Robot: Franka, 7 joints.
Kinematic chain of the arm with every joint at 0, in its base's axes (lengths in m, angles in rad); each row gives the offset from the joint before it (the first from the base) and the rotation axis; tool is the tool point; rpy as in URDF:
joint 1: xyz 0 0 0.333 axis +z
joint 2: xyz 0 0 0 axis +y
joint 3: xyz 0 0 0.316 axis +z
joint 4: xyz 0.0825 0 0 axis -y
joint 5: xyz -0.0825 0 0.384 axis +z
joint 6: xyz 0 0 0 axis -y
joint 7: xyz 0.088 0 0 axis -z
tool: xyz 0 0 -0.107 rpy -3.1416 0 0
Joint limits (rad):
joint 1: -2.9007..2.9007
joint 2: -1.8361..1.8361
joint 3: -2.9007..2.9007
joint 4: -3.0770..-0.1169
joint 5: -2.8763..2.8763
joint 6: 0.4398..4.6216
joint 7: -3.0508..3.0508
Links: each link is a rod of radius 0.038 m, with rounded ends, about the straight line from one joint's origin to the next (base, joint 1, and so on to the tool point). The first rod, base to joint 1, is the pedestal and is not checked.
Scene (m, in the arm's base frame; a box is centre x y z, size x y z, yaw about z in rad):
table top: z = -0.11
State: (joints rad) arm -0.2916 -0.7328 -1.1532 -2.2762 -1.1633 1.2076 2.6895
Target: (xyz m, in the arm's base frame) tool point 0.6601 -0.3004 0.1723
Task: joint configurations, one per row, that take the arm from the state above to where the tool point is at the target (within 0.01 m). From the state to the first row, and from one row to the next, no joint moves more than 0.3 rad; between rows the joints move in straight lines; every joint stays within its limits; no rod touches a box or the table.
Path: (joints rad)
1: -0.2501 -0.4459 -1.0252 -2.1290 -1.1949 1.3351 2.6895
2: -0.2087 -0.1591 -0.8972 -1.9819 -1.2265 1.4627 2.6895
3: -0.1672 0.1278 -0.7693 -1.8347 -1.2582 1.5902 2.6895
4: -0.1257 0.4147 -0.6413 -1.6875 -1.2898 1.7178 2.6895
5: -0.0842 0.7015 -0.5133 -1.5404 -1.3214 1.8453 2.6895
6: -0.0428 0.9884 -0.3853 -1.3932 -1.3530 1.9728 2.6895

